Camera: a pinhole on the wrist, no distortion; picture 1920 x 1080 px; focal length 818.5 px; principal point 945.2 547.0 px. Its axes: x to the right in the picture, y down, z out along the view. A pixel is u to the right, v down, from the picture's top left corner.
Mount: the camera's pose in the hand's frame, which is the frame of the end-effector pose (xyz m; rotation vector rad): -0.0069 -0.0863 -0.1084 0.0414 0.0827 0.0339
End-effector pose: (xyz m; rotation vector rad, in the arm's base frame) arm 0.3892 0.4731 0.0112 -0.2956 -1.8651 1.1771
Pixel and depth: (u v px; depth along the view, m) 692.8 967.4 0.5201
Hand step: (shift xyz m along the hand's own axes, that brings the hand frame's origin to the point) -0.1319 0.1540 0.4340
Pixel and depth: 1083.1 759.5 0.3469
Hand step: 0.0773 -0.0081 0.2361
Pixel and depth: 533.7 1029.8 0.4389
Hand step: -0.1984 0.1468 0.3578
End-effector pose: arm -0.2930 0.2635 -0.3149 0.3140 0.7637 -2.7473
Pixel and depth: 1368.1 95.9 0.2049
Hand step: 0.1192 -0.2035 0.0821
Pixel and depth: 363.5 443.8 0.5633
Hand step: -0.3564 -0.1939 0.4822
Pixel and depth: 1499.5 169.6 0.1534
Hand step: 0.1116 -0.1594 0.0328
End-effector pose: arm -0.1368 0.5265 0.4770 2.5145 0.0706 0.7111
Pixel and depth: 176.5 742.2 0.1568
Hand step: -0.1417 -0.0605 0.0614
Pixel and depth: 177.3 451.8 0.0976
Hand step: -0.0896 -0.1048 -0.0042
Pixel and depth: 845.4 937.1 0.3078
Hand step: -0.0234 0.0466 0.2074
